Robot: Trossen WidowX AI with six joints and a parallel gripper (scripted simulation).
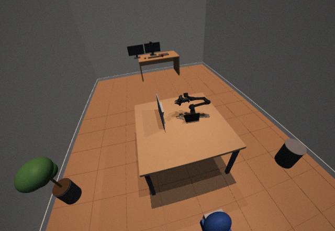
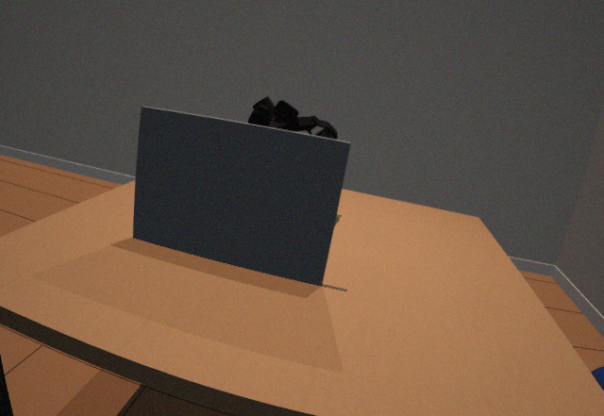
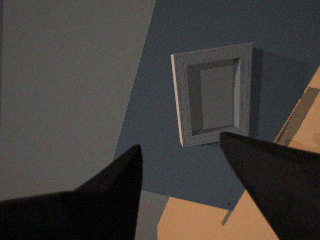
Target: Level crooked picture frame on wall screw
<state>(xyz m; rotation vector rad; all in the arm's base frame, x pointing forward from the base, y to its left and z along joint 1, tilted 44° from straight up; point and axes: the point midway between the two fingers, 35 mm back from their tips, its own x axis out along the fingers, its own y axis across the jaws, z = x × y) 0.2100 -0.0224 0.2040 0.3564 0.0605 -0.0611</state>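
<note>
Right now my gripper tip is 200 mm short of the picture frame, 90 mm above it and 20 mm to the left of it. The rest, counted from my gripper tip: blue-grey wall panel (210 mm ahead, 100 mm below).
</note>
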